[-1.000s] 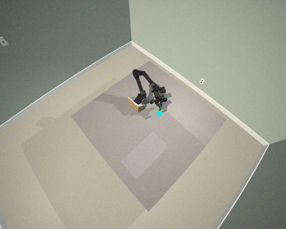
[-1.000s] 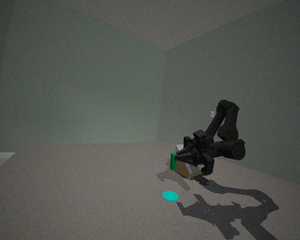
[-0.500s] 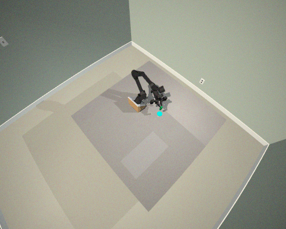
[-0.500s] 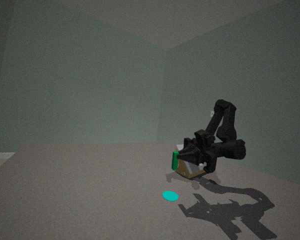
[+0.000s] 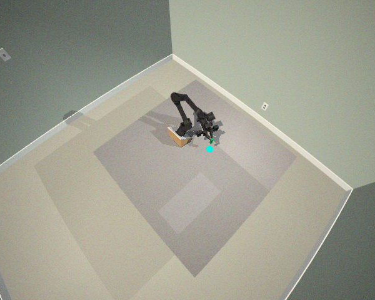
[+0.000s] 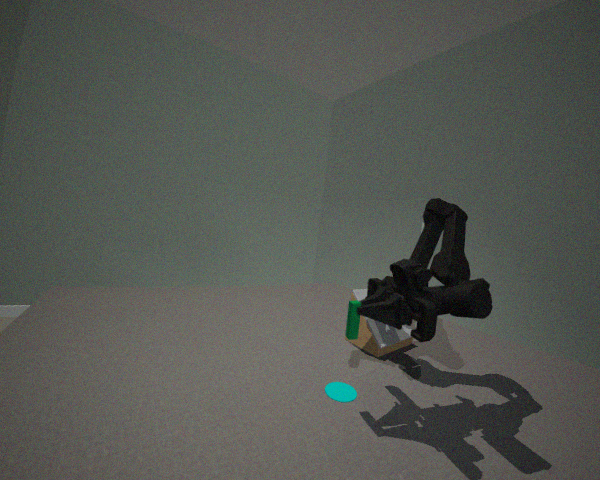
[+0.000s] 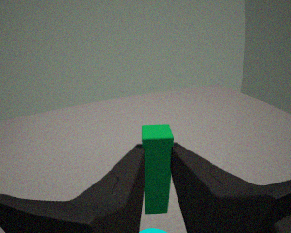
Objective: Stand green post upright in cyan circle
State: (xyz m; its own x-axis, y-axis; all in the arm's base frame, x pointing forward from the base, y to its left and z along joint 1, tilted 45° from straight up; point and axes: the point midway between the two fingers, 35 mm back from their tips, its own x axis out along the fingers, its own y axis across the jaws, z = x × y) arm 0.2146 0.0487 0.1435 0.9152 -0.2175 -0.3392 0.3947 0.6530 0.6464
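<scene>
Right now the cyan circle is 16 cm below my gripper tip. The rest, counted from my gripper tip: green post (2 cm below).
</scene>
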